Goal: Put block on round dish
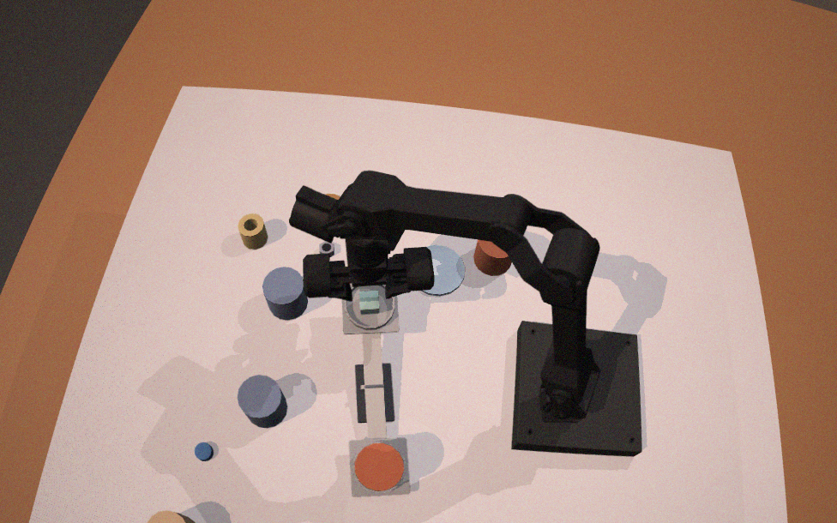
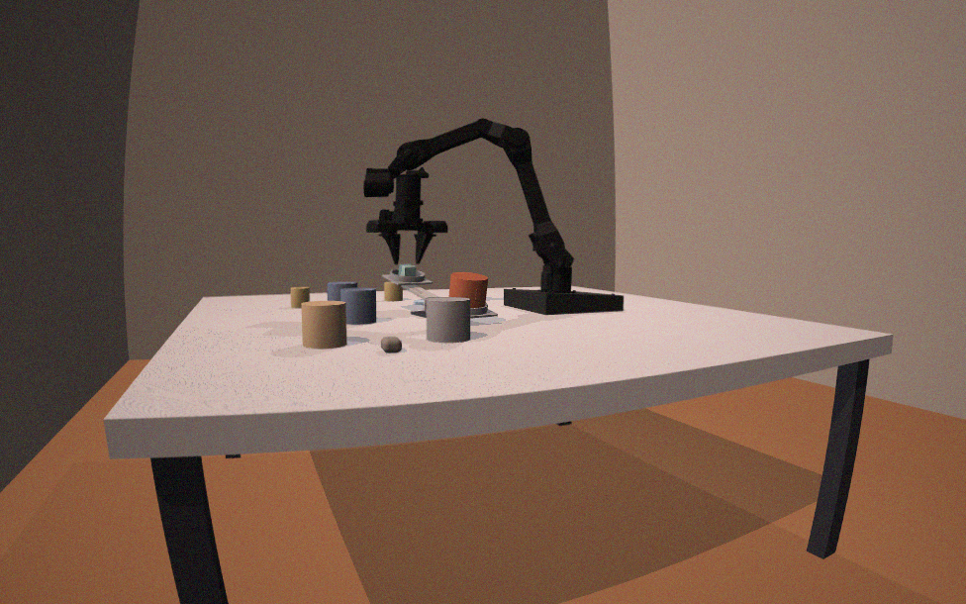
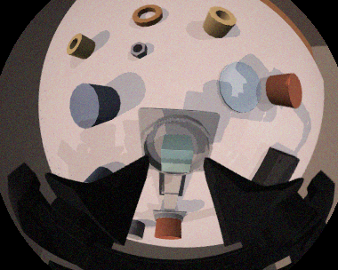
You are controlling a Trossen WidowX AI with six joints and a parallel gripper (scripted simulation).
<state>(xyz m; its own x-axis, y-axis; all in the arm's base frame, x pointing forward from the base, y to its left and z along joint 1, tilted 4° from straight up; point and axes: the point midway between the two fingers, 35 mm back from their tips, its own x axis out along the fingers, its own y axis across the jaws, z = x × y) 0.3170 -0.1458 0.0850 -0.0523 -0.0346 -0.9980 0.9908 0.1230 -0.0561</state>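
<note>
My gripper tip is 2 cm above the green block. From my gripper tip the other things lie so: pale blue round dish 11 cm behind, 11 cm to the right, 10 cm below; then balance 1 cm behind, 12 cm to the left, 8 cm below; then balance beam 1 cm behind, 12 cm to the left, 7 cm below.
</note>
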